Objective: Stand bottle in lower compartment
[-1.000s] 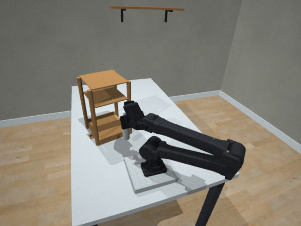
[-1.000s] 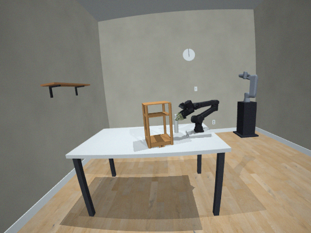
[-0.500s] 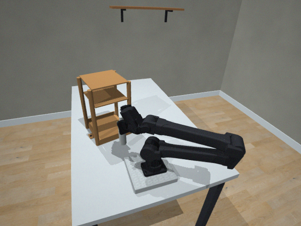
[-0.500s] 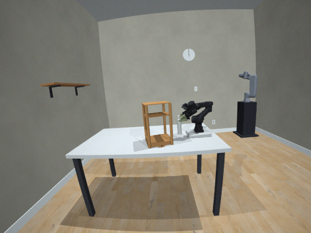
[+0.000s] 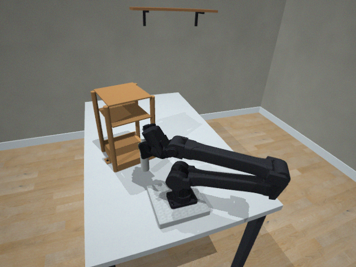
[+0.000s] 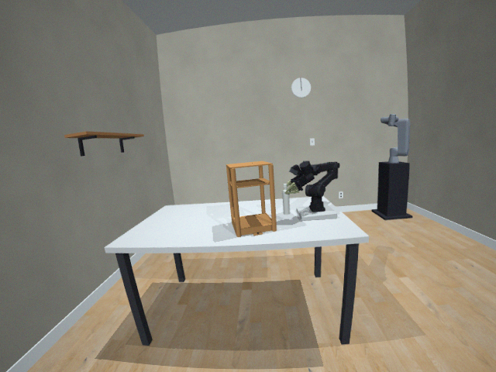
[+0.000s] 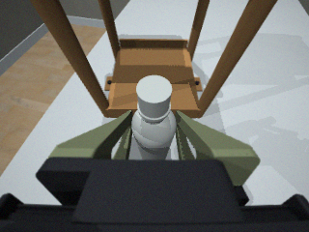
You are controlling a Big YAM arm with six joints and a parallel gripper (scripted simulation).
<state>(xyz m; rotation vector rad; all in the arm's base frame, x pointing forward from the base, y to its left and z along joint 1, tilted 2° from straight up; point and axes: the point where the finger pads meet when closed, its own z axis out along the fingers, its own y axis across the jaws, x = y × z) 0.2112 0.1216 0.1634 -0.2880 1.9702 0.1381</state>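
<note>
My hand is 210 mm short of the shelving unit and 60 mm to the right of it. The rest, counted from my hand: bottle 20 mm below.
</note>
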